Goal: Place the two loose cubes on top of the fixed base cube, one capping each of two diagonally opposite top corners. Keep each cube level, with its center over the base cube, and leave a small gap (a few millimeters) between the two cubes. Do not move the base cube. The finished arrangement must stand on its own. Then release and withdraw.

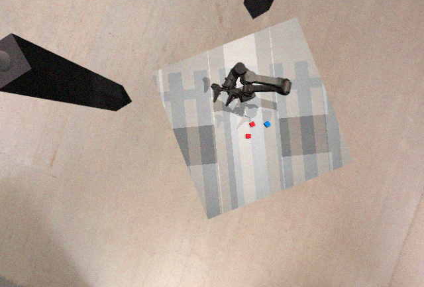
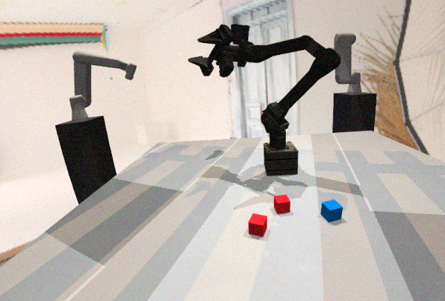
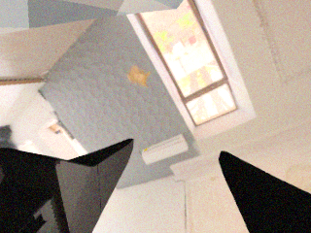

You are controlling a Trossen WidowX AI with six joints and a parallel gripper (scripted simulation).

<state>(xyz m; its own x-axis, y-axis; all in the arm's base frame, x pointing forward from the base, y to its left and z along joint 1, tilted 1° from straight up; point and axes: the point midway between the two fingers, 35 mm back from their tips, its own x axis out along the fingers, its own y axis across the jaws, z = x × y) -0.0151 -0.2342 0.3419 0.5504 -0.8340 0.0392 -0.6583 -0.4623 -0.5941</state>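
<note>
Now: the blue base cube 410 mm below my gripper tip, 300 mm to the left of it and 290 mm ahead of it.
</note>
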